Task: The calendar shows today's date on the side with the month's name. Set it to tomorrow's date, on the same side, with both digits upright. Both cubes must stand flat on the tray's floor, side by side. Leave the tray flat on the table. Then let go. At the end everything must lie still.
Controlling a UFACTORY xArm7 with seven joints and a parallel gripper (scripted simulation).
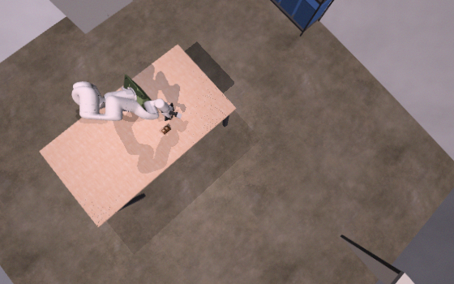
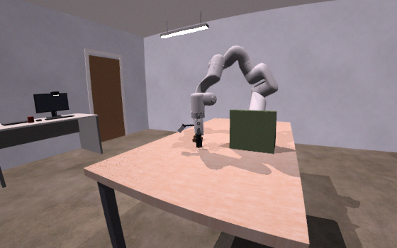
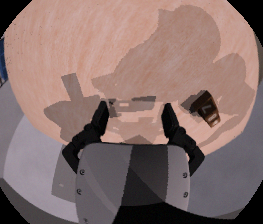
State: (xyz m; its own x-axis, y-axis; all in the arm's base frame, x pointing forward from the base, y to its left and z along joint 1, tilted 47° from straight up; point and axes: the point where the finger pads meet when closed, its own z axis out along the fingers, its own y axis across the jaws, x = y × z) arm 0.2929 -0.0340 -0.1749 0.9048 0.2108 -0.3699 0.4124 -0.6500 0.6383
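Now: the calendar cube 6 cm ahead of my hand and 12 cm to the right of it. Also, from my hand: tray (6 cm ahead, 14 cm to the right, 2 cm below); digit cube (6 cm ahead, 15 cm to the right).
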